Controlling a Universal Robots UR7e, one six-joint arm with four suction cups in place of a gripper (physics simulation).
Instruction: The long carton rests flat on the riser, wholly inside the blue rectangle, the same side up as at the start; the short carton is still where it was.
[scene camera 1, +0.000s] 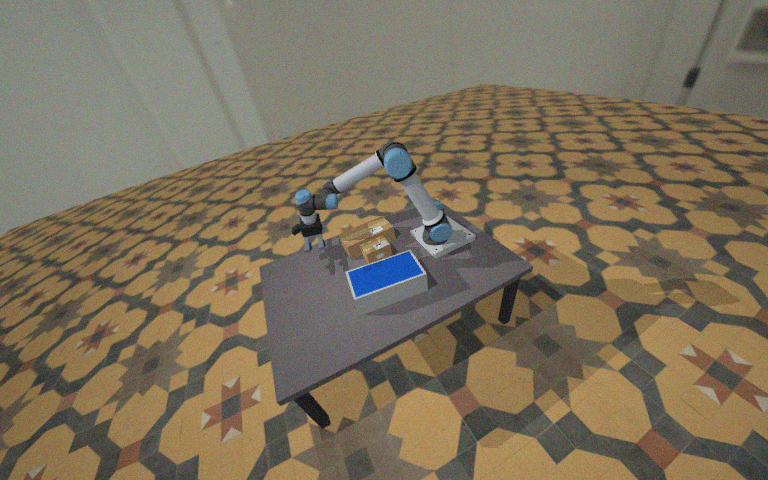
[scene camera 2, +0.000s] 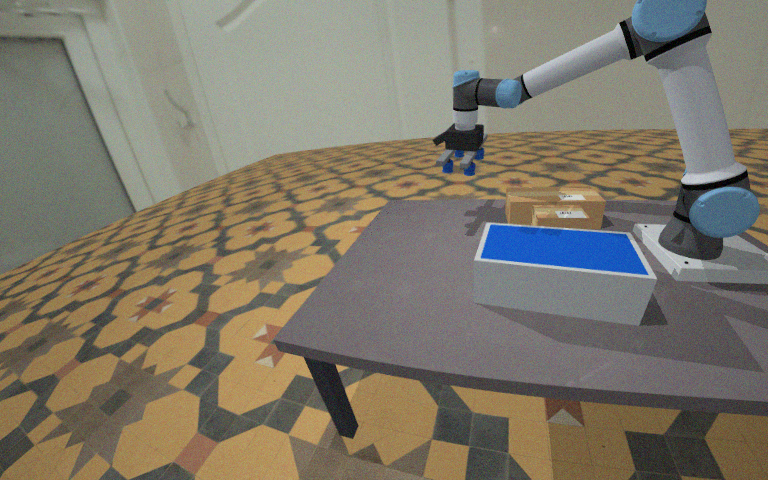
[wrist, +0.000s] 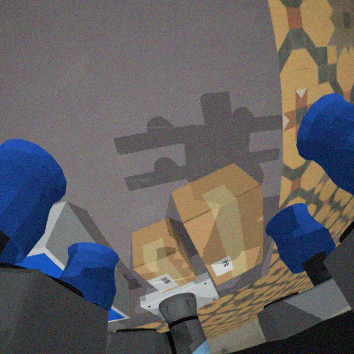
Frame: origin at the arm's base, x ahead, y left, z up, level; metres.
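Seen in the pictures: hand, tool point: (scene camera 1: 314, 238) (wrist: 190, 207); arm's base, link origin: (scene camera 2: 688, 246) (wrist: 176, 301).
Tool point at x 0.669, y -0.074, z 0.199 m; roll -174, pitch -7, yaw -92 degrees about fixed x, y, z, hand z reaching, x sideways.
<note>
Pixels of each thing's top centre, then the offset from my tool point to it. Level surfaces: height alone.
- long carton, top centre: (wrist: 234, 249) (scene camera 2: 552, 193) (scene camera 1: 365, 230) dz -0.131, dx -0.292, dy -0.115 m
- short carton, top centre: (wrist: 168, 275) (scene camera 2: 559, 211) (scene camera 1: 374, 244) dz -0.131, dx -0.307, dy +0.046 m
- grey riser, top centre: (scene camera 2: 558, 245) (wrist: 61, 301) (scene camera 1: 384, 272) dz -0.112, dx -0.289, dy +0.304 m
- table, surface height: dz -0.232 m
The long carton (scene camera 1: 360, 232) (scene camera 2: 521, 208) (wrist: 226, 210), brown with a pale tape strip and white label, lies flat on the table near its far edge. The short carton (scene camera 1: 370, 254) (scene camera 2: 552, 221) (wrist: 155, 252), also taped and labelled, lies close beside it, between it and the riser. The grey riser (scene camera 1: 393, 294) (scene camera 2: 560, 295) (wrist: 75, 231) stands on the table with the blue rectangle (scene camera 1: 386, 274) (scene camera 2: 560, 247) (wrist: 42, 262) bare on its top. My gripper (scene camera 1: 314, 245) (scene camera 2: 461, 163) (wrist: 186, 210) hangs above the table, off the cartons' left end in both scene views. Its four blue cups are open, holding nothing.
The arm's white base plate (scene camera 1: 461, 237) (scene camera 2: 716, 270) (wrist: 206, 290) is on the right of the table (scene camera 1: 317, 322) (scene camera 2: 396, 294) (wrist: 100, 60) in both scene views, close to the riser and cartons. The gripper's shadow falls on the table beside the long carton.
</note>
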